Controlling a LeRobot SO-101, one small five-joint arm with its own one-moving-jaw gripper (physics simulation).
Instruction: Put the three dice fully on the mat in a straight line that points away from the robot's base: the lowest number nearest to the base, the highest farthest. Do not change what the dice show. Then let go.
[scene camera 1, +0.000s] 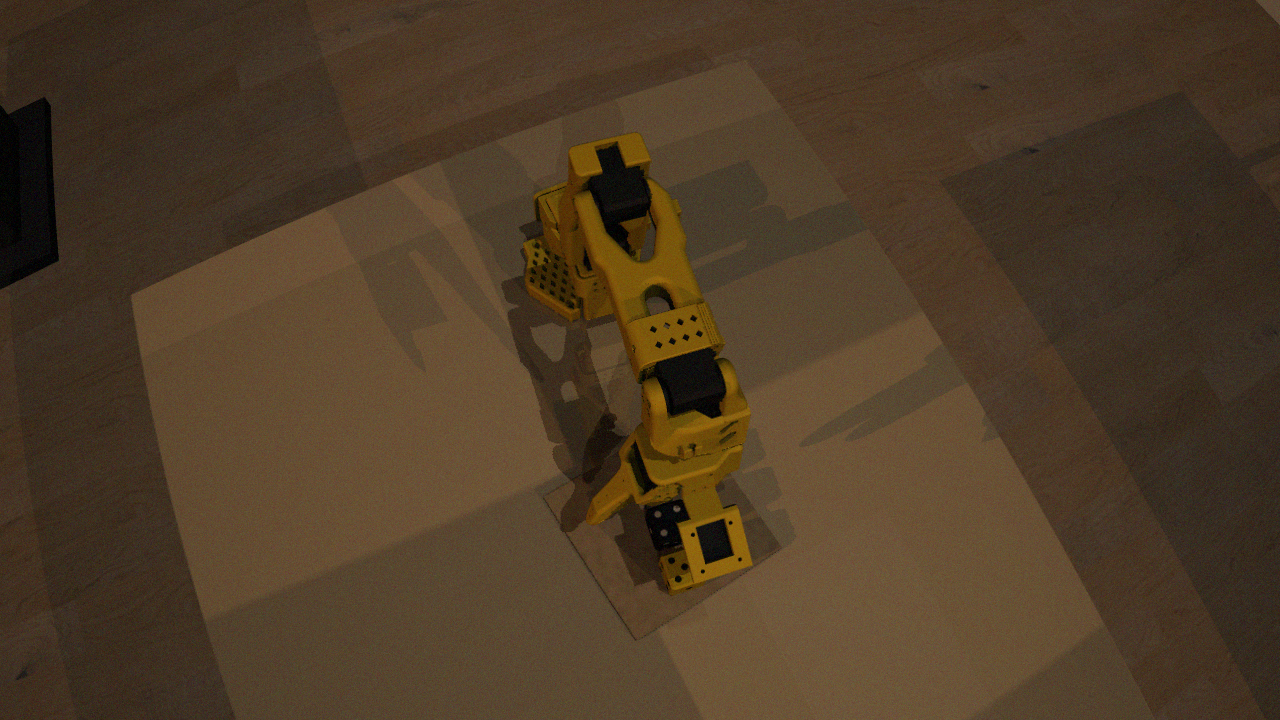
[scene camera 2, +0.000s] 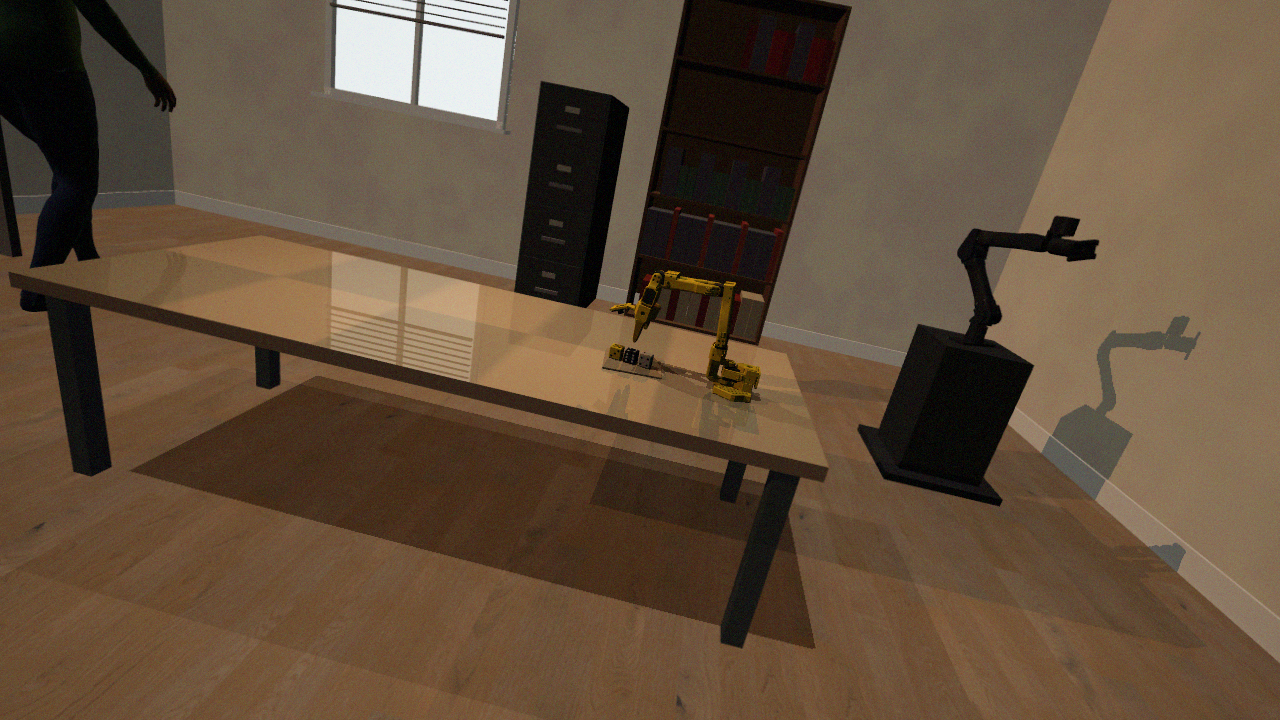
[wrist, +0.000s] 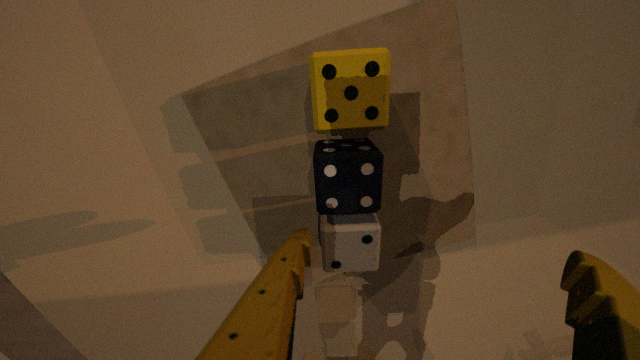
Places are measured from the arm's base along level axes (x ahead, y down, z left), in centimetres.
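Pixels of known places: end effector, tool point: (scene camera 2: 635, 340) (wrist: 310, 242); arm's base, origin of the base link: (scene camera 1: 592, 286) (scene camera 2: 723, 390).
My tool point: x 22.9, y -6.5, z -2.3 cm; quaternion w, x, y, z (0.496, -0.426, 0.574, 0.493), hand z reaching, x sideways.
Ahead of a thing's pixels: the offset from my tool point to its top centre. Level surfaces: height alone.
A yellow die @(dz -2.2, dx +4.0, dy +3.1 cm) (scene camera 1: 675, 568) (scene camera 2: 615, 352) (wrist: 351, 102) showing five sits farthest from the base on the brown mat @(dz -1.7, dx -0.4, dy +6.1 cm) (scene camera 1: 626, 613) (wrist: 445, 120). A black die @(dz -1.6, dx +0.2, dy +3.1 cm) (scene camera 1: 664, 524) (scene camera 2: 630, 356) (wrist: 348, 186) showing four sits between it and a white die @(dz -1.2, dx -3.4, dy +3.1 cm) (scene camera 2: 645, 360) (wrist: 351, 250) showing two, nearest the base. The three form a nearly straight row, with a narrow gap between yellow and black. The white die is close to the mat's near edge; whether it is fully on is unclear. It is hidden in scene camera 1. My gripper (scene camera 2: 625, 324) (wrist: 439, 244) is open and empty above the row, its jaws wide apart.
The mat lies on the tan table @(dy +6.5 cm) (scene camera 1: 358, 447) (scene camera 2: 501, 331), in front of the arm's yellow base (scene camera 1: 554, 277) (scene camera 2: 733, 386). A dark robot arm on a black pedestal (scene camera 2: 953, 411), a filing cabinet (scene camera 2: 572, 197) and a person (scene camera 2: 62, 134) stand away from the table.
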